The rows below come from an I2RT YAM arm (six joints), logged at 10 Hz.
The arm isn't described. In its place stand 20 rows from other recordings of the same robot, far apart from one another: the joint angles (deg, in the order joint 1, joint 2, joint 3, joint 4, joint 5, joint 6), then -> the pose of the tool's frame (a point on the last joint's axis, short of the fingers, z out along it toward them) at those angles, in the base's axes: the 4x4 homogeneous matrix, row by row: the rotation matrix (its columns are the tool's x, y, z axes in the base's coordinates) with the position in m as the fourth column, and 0 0 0 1 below.
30.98 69.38 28.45 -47.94 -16.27 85.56 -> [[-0.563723 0.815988 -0.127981 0.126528], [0.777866 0.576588 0.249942 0.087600], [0.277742 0.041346 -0.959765 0.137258], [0 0 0 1]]
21.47 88.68 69.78 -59.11 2.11 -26.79 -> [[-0.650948 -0.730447 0.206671 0.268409], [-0.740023 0.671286 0.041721 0.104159], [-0.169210 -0.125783 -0.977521 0.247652], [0 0 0 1]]
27.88 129.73 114.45 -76.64 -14.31 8.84 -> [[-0.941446 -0.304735 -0.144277 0.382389], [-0.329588 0.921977 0.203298 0.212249], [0.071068 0.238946 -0.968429 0.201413], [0 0 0 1]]
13.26 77.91 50.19 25.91 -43.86 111.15 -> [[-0.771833 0.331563 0.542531 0.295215], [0.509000 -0.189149 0.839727 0.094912], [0.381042 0.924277 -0.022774 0.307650], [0 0 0 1]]
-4.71 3.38 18.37 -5.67 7.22 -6.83 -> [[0.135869 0.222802 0.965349 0.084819], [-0.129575 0.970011 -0.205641 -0.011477], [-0.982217 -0.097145 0.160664 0.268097], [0 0 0 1]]
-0.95 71.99 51.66 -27.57 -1.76 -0.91 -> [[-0.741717 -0.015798 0.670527 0.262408], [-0.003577 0.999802 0.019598 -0.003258], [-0.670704 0.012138 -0.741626 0.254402], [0 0 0 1]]
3.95 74.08 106.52 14.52 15.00 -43.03 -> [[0.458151 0.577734 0.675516 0.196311], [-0.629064 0.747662 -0.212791 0.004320], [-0.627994 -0.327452 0.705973 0.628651], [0 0 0 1]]
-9.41 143.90 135.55 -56.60 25.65 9.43 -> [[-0.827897 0.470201 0.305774 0.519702], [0.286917 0.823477 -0.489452 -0.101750], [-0.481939 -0.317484 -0.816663 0.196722], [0 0 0 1]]
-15.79 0.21 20.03 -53.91 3.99 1.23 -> [[-0.532203 0.338406 0.776042 0.054019], [0.172752 0.940761 -0.291763 -0.017850], [-0.828805 -0.021214 -0.559136 0.192604], [0 0 0 1]]
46.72 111.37 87.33 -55.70 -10.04 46.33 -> [[-0.999741 -0.021738 -0.006679 0.258611], [-0.022714 0.968698 0.247203 0.283677], [0.001096 0.247290 -0.968941 0.207029], [0 0 0 1]]
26.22 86.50 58.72 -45.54 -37.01 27.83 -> [[-0.997029 -0.047880 -0.060339 0.239935], [-0.075479 0.763585 0.641280 0.142055], [0.015370 0.643929 -0.764930 0.217787], [0 0 0 1]]
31.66 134.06 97.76 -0.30 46.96 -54.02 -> [[-0.412420 -0.327717 0.850007 0.452418], [-0.903185 0.268997 -0.334510 0.248415], [-0.119025 -0.905672 -0.406929 0.147921], [0 0 0 1]]
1.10 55.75 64.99 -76.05 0.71 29.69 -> [[-0.805473 0.442767 0.393917 0.146744], [0.479894 0.877313 -0.004830 0.002377], [-0.347727 0.185148 -0.919134 0.329540], [0 0 0 1]]
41.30 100.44 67.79 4.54 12.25 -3.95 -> [[-0.318385 -0.527560 0.787598 0.307331], [-0.369313 0.834219 0.409495 0.259943], [-0.873063 -0.160494 -0.460438 0.240214], [0 0 0 1]]
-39.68 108.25 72.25 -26.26 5.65 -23.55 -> [[-0.892399 0.342646 0.293627 0.295672], [0.223731 0.901064 -0.371522 -0.249851], [-0.391877 -0.265853 -0.880769 0.171906], [0 0 0 1]]
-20.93 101.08 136.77 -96.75 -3.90 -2.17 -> [[-0.829129 0.294476 0.475215 0.269592], [0.276665 0.954772 -0.108932 -0.100516], [-0.485800 0.041157 -0.873100 0.468402], [0 0 0 1]]
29.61 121.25 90.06 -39.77 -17.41 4.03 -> [[-0.858910 -0.497187 0.122796 0.371050], [-0.410995 0.812244 0.413936 0.223123], [-0.305544 0.305066 -0.901985 0.161584], [0 0 0 1]]
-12.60 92.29 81.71 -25.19 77.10 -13.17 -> [[-0.742405 0.668990 -0.035862 0.332916], [0.113826 0.073206 -0.990800 -0.109973], [-0.660210 -0.739657 -0.130497 0.343386], [0 0 0 1]]
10.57 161.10 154.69 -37.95 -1.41 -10.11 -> [[-0.641402 -0.318207 0.698103 0.587971], [-0.298202 0.941784 0.155299 0.110609], [-0.706879 -0.108566 -0.698953 0.154667], [0 0 0 1]]
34.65 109.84 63.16 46.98 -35.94 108.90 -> [[-0.893703 0.301430 0.332317 0.337051], [0.313449 -0.110464 0.943158 0.258351], [0.321005 0.947068 0.004239 0.225289], [0 0 0 1]]
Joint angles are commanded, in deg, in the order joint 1, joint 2, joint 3, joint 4, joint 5, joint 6. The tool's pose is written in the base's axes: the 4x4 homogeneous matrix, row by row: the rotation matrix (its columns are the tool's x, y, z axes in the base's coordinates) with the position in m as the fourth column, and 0 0 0 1 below. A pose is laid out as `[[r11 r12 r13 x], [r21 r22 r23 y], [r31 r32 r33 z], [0 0 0 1]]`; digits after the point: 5 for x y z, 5 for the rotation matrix.
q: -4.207 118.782 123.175 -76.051 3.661 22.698
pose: [[-0.83734 0.45131 0.30852 0.41996], [0.44772 0.88996 -0.08672 -0.03317], [-0.31370 0.06552 -0.94726 0.31951], [0 0 0 1]]
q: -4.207 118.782 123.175 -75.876 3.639 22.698
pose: [[-0.83643 0.45100 0.31144 0.42028], [0.44766 0.89000 -0.08655 -0.03318], [-0.31621 0.06703 -0.94632 0.31962], [0 0 0 1]]
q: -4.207 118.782 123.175 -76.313 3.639 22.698
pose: [[-0.83881 0.45150 0.30423 0.41949], [0.44784 0.88997 -0.08602 -0.03312], [-0.30959 0.06409 -0.94871 0.31936], [0 0 0 1]]
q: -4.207 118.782 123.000 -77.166 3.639 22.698
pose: [[-0.84421 0.45258 0.28720 0.41786], [0.44823 0.88989 -0.08477 -0.03300], [-0.29394 0.05717 -0.95411 0.31803], [0 0 0 1]]
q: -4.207 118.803 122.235 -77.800 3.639 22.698
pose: [[-0.85120 0.45388 0.26353 0.41639], [0.44875 0.88979 -0.08303 -0.03289], [-0.27217 0.04759 -0.96107 0.31392], [0 0 0 1]]
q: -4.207 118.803 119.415 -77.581 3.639 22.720
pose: [[-0.86244 0.45596 0.21976 0.41495], [0.44993 0.88949 -0.07981 -0.03279], [-0.23186 0.03005 -0.97228 0.30075], [0 0 0 1]]
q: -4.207 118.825 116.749 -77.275 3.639 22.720
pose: [[-0.87128 0.45687 0.17927 0.41325], [0.45058 0.88942 -0.07683 -0.03266], [-0.19454 0.01384 -0.98080 0.28823], [0 0 0 1]]
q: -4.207 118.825 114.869 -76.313 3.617 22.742
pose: [[-0.87412 0.45732 0.16360 0.41307], [0.45115 0.88926 -0.07529 -0.03264], [-0.17992 0.00800 -0.98365 0.27979], [0 0 0 1]]
